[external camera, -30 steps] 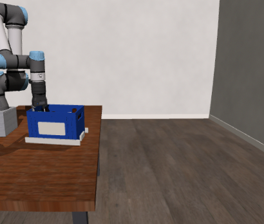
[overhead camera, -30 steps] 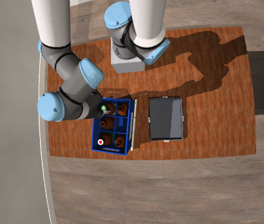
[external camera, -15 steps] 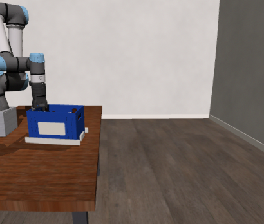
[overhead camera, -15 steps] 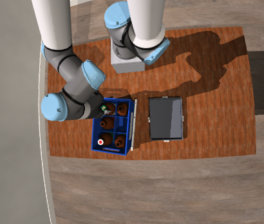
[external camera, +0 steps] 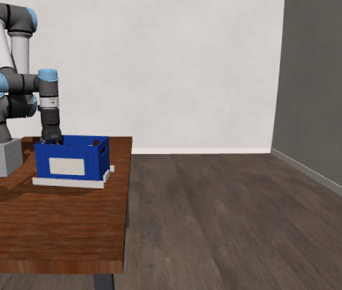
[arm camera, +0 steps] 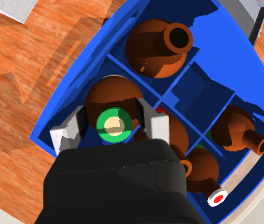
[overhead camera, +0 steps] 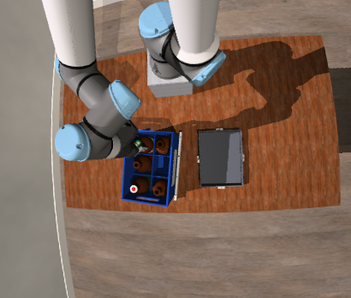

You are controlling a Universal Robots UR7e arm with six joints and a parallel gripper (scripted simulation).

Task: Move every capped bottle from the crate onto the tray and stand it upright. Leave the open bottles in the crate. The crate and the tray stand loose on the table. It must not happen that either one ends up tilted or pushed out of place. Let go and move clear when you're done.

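Right now my hand is 6 cm above the green-capped bottle. From my hand the other things lie so: brown bottle (19 cm ahead, 6 cm to the left, 6 cm below); then blue crate (9 cm ahead, 3 cm to the left, 6 cm below); then red-capped bottle (17 cm ahead, 3 cm to the right, 6 cm below).
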